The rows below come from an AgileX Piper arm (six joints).
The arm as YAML. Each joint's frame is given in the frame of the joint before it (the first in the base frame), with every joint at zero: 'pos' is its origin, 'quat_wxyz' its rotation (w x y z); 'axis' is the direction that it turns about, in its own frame. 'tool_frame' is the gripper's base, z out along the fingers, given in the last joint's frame.
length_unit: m
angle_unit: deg
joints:
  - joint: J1
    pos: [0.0, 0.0, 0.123]
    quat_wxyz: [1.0, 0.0, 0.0, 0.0]
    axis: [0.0, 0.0, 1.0]
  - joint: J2
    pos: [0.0, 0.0, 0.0]
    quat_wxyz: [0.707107, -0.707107, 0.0, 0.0]
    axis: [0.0, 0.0, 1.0]
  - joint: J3
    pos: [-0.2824, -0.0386, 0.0]
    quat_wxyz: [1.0, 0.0, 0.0, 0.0]
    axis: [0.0, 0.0, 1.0]
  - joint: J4
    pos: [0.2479, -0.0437, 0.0]
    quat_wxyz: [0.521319, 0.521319, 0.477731, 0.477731]
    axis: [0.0, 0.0, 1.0]
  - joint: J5
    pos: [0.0, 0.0, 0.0]
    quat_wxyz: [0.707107, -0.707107, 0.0, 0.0]
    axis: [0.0, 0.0, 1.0]
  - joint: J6
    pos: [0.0, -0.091, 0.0]
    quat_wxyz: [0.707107, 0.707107, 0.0, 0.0]
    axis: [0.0, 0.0, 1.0]
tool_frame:
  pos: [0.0, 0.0, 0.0]
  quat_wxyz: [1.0, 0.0, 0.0, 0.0]
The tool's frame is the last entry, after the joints.
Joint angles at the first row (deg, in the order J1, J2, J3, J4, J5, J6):
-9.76 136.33 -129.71 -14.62 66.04 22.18
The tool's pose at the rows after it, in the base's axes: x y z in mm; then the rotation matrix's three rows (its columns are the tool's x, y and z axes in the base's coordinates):
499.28, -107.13, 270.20; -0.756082, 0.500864, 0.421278; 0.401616, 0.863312, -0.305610; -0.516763, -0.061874, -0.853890
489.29, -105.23, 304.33; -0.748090, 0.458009, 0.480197; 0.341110, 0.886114, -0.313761; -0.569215, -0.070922, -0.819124
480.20, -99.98, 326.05; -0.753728, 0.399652, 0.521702; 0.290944, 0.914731, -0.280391; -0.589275, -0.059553, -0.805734
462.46, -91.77, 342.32; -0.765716, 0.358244, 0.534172; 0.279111, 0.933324, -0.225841; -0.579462, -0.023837, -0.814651
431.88, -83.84, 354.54; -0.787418, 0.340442, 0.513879; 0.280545, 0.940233, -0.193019; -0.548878, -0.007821, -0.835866
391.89, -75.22, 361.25; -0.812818, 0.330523, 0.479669; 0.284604, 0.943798, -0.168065; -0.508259, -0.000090, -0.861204
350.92, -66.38, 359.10; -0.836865, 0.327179, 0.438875; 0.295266, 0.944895, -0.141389; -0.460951, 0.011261, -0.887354
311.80, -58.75, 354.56; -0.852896, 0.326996, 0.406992; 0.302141, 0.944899, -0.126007; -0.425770, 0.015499, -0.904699
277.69, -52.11, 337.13; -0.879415, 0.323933, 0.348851; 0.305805, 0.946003, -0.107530; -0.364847, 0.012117, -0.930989
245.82, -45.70, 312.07; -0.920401, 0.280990, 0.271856; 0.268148, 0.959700, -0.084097; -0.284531, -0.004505, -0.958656
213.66, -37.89, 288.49; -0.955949, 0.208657, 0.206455; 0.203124, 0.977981, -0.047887; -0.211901, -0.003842, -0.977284
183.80, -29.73, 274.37; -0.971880, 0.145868, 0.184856; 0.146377, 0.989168, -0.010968; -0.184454, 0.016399, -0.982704
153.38, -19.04, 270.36; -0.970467, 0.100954, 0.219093; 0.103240, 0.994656, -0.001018; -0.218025, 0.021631, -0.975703
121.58, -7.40, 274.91; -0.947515, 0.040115, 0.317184; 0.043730, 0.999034, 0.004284; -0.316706, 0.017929, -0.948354
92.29, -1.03, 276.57; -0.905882, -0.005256, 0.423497; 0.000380, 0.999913, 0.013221; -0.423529, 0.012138, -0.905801
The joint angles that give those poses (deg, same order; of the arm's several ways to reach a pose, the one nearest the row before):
-9.76 132.66 -132.60 -14.46 66.93 21.73
-9.76 129.05 -133.05 -14.33 66.93 18.13
-9.76 126.10 -132.46 -11.78 66.93 13.98
-9.76 120.99 -127.44 -8.25 66.93 11.67
-9.76 113.31 -117.93 -6.43 66.93 10.79
-9.76 104.30 -106.35 -5.26 66.93 10.29
-9.76 95.81 -94.91 -4.05 66.93 10.18
-9.76 88.04 -84.96 -3.44 66.93 10.17
-9.76 81.86 -75.01 -2.92 66.93 9.91
-9.76 76.72 -65.04 -2.29 66.93 7.11
-9.76 71.57 -55.71 -0.76 66.93 2.48
-9.76 65.88 -48.42 1.28 66.93 -1.68
-8.08 58.25 -42.71 1.86 66.93 -2.69
-4.80 48.39 -38.72 1.92 66.92 -2.80
-2.38 38.71 -35.39 1.92 66.68 -2.90

